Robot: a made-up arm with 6 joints. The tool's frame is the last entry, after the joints. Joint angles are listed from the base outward. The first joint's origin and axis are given. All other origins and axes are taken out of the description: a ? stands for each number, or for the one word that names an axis. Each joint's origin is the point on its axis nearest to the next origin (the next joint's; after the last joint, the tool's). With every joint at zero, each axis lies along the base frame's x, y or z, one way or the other. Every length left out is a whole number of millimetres.
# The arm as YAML. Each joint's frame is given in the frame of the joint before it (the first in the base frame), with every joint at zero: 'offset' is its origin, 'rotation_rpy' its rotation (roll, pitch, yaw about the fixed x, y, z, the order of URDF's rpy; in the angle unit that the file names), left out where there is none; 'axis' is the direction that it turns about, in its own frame. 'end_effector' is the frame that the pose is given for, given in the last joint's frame.
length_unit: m
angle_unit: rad
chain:
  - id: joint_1
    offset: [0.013, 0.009, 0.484]
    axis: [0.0, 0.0, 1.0]
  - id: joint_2
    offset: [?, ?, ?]
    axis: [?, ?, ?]
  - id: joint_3
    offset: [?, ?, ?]
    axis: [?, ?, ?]
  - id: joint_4
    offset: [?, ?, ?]
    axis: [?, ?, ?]
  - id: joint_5
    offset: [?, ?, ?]
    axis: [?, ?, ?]
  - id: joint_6
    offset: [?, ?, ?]
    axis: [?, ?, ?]
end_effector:
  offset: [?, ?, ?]
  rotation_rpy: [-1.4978, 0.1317, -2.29]
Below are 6 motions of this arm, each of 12 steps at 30 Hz.
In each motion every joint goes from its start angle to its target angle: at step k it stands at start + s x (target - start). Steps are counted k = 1, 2, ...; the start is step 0. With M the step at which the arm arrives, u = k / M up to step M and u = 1 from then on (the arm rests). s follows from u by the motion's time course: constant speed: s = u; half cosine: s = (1 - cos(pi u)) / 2; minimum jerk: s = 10 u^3 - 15 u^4 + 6 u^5.
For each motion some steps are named. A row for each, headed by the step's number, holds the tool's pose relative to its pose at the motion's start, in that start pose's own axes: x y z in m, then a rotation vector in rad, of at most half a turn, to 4 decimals.
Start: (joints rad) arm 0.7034 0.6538 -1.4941 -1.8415 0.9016 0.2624
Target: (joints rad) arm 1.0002 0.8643 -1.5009 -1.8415 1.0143 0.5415
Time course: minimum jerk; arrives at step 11
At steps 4, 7, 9, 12:
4: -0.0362 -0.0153 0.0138 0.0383 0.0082 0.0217
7: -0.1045 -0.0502 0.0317 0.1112 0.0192 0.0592
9: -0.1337 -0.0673 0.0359 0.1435 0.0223 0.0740
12: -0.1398 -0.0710 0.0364 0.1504 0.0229 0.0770

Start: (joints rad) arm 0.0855 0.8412 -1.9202 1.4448 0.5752 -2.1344
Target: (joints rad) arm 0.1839 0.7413 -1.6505 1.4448 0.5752 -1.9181
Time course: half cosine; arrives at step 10
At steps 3, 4, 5, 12:
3: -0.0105 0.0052 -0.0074 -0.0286 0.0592 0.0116
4: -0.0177 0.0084 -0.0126 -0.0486 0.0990 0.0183
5: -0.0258 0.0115 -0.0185 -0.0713 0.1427 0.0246
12: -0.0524 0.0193 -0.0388 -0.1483 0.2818 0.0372

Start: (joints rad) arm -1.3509 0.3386 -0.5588 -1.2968 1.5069 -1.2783
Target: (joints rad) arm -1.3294 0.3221 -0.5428 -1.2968 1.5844 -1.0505
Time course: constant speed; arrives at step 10
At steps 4, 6, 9, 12:
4: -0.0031 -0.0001 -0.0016 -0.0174 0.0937 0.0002
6: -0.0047 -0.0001 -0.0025 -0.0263 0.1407 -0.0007
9: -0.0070 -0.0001 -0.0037 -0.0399 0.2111 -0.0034
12: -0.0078 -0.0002 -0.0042 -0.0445 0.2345 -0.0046

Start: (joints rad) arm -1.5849 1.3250 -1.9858 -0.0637 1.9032 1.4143
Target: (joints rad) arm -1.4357 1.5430 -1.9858 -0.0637 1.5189 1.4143
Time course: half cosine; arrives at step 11
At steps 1, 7, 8, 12:
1: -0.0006 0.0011 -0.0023 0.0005 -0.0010 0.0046
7: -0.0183 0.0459 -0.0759 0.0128 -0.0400 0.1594
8: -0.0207 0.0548 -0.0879 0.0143 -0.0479 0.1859
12: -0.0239 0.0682 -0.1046 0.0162 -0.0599 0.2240

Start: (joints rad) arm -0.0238 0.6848 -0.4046 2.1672 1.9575 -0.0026
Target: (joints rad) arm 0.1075 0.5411 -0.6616 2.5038 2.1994 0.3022
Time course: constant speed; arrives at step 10
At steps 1, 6, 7, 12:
1: 0.0031 0.0074 -0.0085 -0.0379 -0.0066 -0.0250
6: 0.0286 0.0424 -0.0508 -0.2217 -0.0309 -0.1896
7: 0.0356 0.0487 -0.0590 -0.2565 -0.0342 -0.2300
12: 0.0600 0.0658 -0.0825 -0.3555 -0.0411 -0.3645

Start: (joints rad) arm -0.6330 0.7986 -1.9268 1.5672 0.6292 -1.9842
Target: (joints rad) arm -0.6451 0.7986 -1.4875 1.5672 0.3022 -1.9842
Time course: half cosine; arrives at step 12
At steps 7, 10, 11, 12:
7: 0.0481 -0.0111 -0.0684 -0.1431 0.1427 -0.2828
10: 0.0651 -0.0232 -0.1028 -0.2251 0.1964 -0.4187
11: 0.0675 -0.0255 -0.1085 -0.2394 0.2043 -0.4409
12: 0.0682 -0.0263 -0.1105 -0.2443 0.2069 -0.4484

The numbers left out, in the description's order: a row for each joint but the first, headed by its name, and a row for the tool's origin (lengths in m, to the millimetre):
joint_2: xyz 0.025 0.037 0.0, axis 0.0 1.0 0.0
joint_3: xyz 0.08 0.0 0.29, axis 0.0 1.0 0.0
joint_4: xyz 0.047 0.0 -0.202, axis 0.0 0.0 -1.0
joint_5: xyz -0.004 0.045 0.0, axis 0.0 1.0 0.0
joint_6: xyz 0.045 0.0 -0.069, axis 0.0 0.0 -1.0
tool: xyz 0.004 0.003 0.0

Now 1 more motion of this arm.
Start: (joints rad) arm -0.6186 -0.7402 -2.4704 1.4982 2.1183 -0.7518
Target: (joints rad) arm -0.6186 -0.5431 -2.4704 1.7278 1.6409 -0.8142
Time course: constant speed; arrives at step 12
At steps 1, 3, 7, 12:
1: 0.0059 -0.0044 0.0055 0.0392 -0.0041 0.0238
3: 0.0183 -0.0136 0.0160 0.1191 -0.0097 0.0699
7: 0.0454 -0.0331 0.0350 0.2850 -0.0097 0.1558
12: 0.0839 -0.0591 0.0540 0.5022 0.0111 0.2492

